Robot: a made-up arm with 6 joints.
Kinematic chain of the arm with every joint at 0, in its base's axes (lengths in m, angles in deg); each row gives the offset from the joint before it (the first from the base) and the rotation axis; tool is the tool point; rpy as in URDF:
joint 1: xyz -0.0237 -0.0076 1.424 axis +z
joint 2: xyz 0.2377 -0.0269 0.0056 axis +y
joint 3: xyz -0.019 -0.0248 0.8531 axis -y
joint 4: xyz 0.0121 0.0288 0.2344 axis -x
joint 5: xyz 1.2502 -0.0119 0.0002 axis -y
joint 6: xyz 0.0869 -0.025 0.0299 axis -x
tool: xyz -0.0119 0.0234 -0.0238 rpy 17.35 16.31 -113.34
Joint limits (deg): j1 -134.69..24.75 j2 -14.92..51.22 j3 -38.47..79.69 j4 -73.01..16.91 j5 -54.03..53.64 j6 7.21..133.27
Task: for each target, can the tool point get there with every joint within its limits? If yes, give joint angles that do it. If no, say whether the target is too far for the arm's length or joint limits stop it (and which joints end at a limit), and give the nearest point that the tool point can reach.
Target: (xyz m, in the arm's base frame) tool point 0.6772 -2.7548 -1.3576
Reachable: no: too far | nearest point 0.3671 -1.5395 0.7960 | short by 2.492 m
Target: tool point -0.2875 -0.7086 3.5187
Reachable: yes | joints -102.89 -0.52 54.53 -12.22 30.90 113.25
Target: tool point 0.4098 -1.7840 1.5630
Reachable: yes | joints -74.26 28.64 -8.78 -52.46 26.26 28.23
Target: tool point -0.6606 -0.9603 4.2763
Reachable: no: too far | nearest point -0.5314 -0.7671 3.5470 | short by 0.765 m
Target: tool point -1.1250 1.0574 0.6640
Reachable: no: joint limits stop it (at a limit: joint 1, joint 2, joint 3, joint 4, joint 5, joint 6) | nearest point -0.8725 -0.6980 0.6965 | short by 1.774 m
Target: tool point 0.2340 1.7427 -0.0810
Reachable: no: joint limits stop it (at a limit: joint 1, joint 2, joint 3, joint 4, joint 5, joint 6) | nearest point 0.9628 0.4782 0.6708 | short by 1.642 m
